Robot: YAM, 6 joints.
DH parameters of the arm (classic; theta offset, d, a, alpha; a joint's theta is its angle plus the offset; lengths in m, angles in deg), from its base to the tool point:
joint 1: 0 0.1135 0.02 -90
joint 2: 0 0 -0.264 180
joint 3: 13.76 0 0.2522 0
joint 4: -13.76 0 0.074 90
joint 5: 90 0 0 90
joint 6: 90 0.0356 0 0
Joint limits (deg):
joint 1: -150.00..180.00
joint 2: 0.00..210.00
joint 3: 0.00..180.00
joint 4: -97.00..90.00
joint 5: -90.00..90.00
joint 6: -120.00..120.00
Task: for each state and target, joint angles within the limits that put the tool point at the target. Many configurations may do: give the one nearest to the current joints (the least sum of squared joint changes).
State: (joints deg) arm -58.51 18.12 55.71 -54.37 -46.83 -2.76
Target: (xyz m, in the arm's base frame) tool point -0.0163 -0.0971 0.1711
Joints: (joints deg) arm -109.34 33.68 21.44 -52.73 -28.11 -2.76
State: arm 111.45 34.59 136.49 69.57 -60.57 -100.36
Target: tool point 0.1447 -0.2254 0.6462
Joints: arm 127.75 55.66 147.34 42.98 -41.48 -100.36
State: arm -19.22 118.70 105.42 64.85 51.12 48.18
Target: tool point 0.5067 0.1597 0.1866
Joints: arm 20.41 139.21 95.10 60.89 49.31 48.18
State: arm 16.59 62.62 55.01 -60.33 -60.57 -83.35
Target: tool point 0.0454 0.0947 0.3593
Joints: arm 46.31 42.63 60.53 -65.63 -66.25 -83.35
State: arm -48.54 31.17 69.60 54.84 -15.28 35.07
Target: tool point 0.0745 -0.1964 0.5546
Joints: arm -71.00 68.49 78.59 48.93 -10.52 35.07
